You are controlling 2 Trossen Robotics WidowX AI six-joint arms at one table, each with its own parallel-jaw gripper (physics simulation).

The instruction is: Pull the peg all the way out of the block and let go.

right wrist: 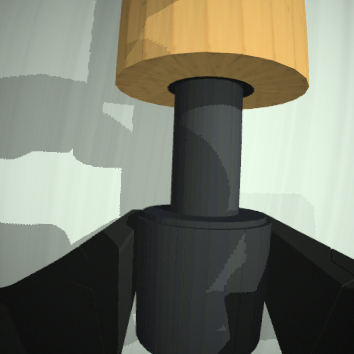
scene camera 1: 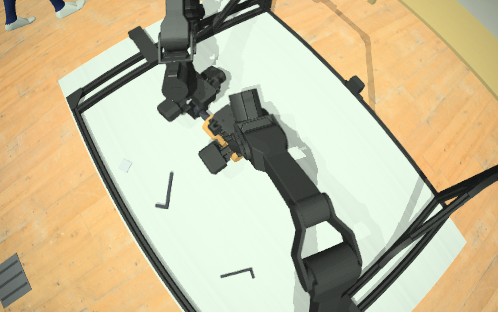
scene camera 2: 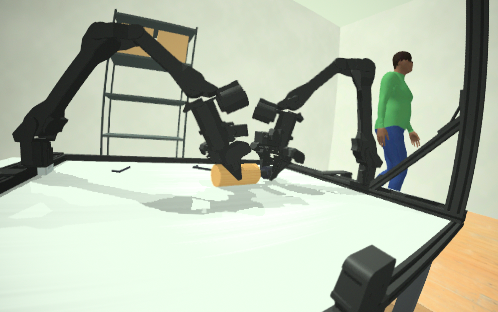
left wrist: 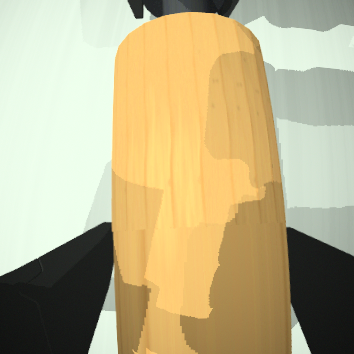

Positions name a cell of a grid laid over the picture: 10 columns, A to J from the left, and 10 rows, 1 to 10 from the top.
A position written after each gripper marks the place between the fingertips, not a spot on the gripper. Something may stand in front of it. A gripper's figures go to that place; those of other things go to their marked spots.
Labels:
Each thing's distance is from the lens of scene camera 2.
left gripper (scene camera 2: E6): 55 cm
right gripper (scene camera 2: F6): 62 cm
wooden cylindrical block (scene camera 2: E6): 50 cm

